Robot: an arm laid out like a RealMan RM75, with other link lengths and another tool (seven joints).
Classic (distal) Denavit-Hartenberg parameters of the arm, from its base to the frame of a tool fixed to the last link. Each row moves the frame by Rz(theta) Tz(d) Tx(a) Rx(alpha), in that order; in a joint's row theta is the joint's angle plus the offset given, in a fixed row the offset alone. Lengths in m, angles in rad.
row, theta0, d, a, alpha
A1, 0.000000, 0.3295, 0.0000, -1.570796
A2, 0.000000, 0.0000, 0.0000, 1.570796
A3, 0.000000, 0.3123, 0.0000, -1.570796
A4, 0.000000, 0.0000, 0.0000, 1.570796
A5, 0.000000, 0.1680, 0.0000, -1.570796
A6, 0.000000, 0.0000, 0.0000, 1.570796
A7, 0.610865, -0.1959, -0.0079, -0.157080
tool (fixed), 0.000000, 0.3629, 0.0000, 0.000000
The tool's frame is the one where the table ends.
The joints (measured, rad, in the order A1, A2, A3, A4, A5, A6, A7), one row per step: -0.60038 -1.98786 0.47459 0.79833 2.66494 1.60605 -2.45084; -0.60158 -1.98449 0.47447 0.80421 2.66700 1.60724 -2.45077; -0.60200 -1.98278 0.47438 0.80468 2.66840 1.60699 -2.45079; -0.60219 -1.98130 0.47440 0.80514 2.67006 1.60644 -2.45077; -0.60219 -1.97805 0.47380 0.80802 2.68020 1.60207 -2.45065; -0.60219 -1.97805 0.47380 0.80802 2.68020 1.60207 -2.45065; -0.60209 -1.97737 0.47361 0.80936 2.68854 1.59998 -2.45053; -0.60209 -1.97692 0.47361 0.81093 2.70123 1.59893 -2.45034; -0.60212 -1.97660 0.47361 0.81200 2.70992 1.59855 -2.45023; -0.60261 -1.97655 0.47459 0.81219 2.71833 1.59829 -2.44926; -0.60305 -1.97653 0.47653 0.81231 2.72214 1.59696 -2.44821; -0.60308 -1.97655 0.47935 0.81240 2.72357 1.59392 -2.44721
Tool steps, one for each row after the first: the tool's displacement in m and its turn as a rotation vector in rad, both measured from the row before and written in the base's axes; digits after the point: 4 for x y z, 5 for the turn. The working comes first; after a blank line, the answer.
Tool pose at each row, in the base's axes (x y z in m, rotation vector in rad; the steps are taken from these numbers as rounded here): -0.3129 0.2888 0.0818 -2.72806 -1.28120 -0.06417; -0.3135 0.2900 0.0840 -2.72463 -1.27372 -0.05672; -0.3139 0.2903 0.0847 -2.72314 -1.27250 -0.05327; -0.3145 0.2905 0.0854 -2.72151 -1.27159 -0.04939; -0.3170 0.2910 0.0871 -2.71358 -1.26980 -0.03064; -0.3170 0.2910 0.0871 -2.71358 -1.26980 -0.03064; -0.3185 0.2908 0.0875 -2.71045 -1.27079 -0.01724; -0.3204 0.2900 0.0878 -2.70844 -1.27358 0.00223; -0.3217 0.2894 0.0881 -2.70728 -1.27560 0.01547; -0.3227 0.2888 0.0880 -2.70840 -1.27635 0.02908; -0.3233 0.2886 0.0880 -2.70941 -1.27434 0.03747; -0.3239 0.2888 0.0878 -2.70937 -1.27083 0.04387

-0.0006 0.0012 0.0022 0.00373 0.00735 -0.00307; -0.0004 0.0003 0.0007 0.00078 0.00289 -0.00013; -0.0006 0.0002 0.0007 0.00066 0.00313 0.00012; -0.0025 0.0005 0.0017 0.00219 0.01459 0.00214; 0.0000 0.0000 0.0000 0.00000 0.00000 0.00000; -0.0015 -0.0002 0.0004 -0.00146 0.00901 0.00215; -0.0019 -0.0008 0.0003 -0.00482 0.01185 0.00321; -0.0013 -0.0006 0.0003 -0.00356 0.00792 0.00220; -0.0010 -0.0006 -0.0001 -0.00514 0.00756 0.00081; -0.0006 -0.0002 0.0000 -0.00257 0.00507 -0.00108; -0.0006 0.0002 -0.0002 -0.00060 0.00460 -0.00180
